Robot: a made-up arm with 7 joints. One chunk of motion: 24 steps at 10 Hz.
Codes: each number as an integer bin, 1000 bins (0 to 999) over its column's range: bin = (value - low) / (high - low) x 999, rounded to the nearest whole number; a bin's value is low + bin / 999 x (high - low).
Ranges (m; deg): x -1.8..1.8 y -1.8..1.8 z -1.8..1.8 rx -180..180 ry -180..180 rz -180..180
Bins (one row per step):
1: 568 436 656 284 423 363
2: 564 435 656 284 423 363
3: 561 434 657 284 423 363
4: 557 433 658 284 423 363
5: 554 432 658 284 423 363
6: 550 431 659 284 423 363
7: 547 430 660 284 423 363
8: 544 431 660 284 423 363
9: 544 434 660 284 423 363
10: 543 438 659 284 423 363
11: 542 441 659 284 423 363
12: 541 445 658 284 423 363
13: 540 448 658 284 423 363
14: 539 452 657 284 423 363
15: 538 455 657 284 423 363
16: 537 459 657 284 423 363
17: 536 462 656 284 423 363
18: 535 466 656 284 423 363
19: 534 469 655 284 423 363
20: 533 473 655 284 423 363
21: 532 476 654 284 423 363
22: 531 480 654 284 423 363
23: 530 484 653 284 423 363
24: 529 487 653 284 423 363
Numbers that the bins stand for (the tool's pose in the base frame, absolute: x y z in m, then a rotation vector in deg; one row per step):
1: 0.2468 -0.2288 0.5640 -77.66 -27.57 -49.19
2: 0.2324 -0.2324 0.5640 -77.66 -27.57 -49.19
3: 0.2216 -0.2360 0.5676 -77.66 -27.57 -49.19
4: 0.2072 -0.2396 0.5712 -77.66 -27.57 -49.19
5: 0.1964 -0.2432 0.5712 -77.66 -27.57 -49.19
6: 0.1820 -0.2468 0.5748 -77.66 -27.57 -49.19
7: 0.1712 -0.2505 0.5784 -77.66 -27.57 -49.19
8: 0.1604 -0.2468 0.5784 -77.66 -27.57 -49.19
9: 0.1604 -0.2360 0.5784 -77.66 -27.57 -49.19
10: 0.1568 -0.2216 0.5748 -77.66 -27.57 -49.19
11: 0.1532 -0.2108 0.5748 -77.66 -27.57 -49.19
12: 0.1495 -0.1964 0.5712 -77.66 -27.57 -49.19
13: 0.1459 -0.1856 0.5712 -77.66 -27.57 -49.19
14: 0.1423 -0.1712 0.5676 -77.66 -27.57 -49.19
15: 0.1387 -0.1604 0.5676 -77.66 -27.57 -49.19
16: 0.1351 -0.1459 0.5676 -77.66 -27.57 -49.19
17: 0.1315 -0.1351 0.5640 -77.66 -27.57 -49.19
18: 0.1279 -0.1207 0.5640 -77.66 -27.57 -49.19
19: 0.1243 -0.1099 0.5604 -77.66 -27.57 -49.19
20: 0.1207 -0.0955 0.5604 -77.66 -27.57 -49.19
21: 0.1171 -0.0847 0.5568 -77.66 -27.57 -49.19
22: 0.1135 -0.0703 0.5568 -77.66 -27.57 -49.19
23: 0.1099 -0.0559 0.5532 -77.66 -27.57 -49.19
24: 0.1063 -0.0450 0.5532 -77.66 -27.57 -49.19

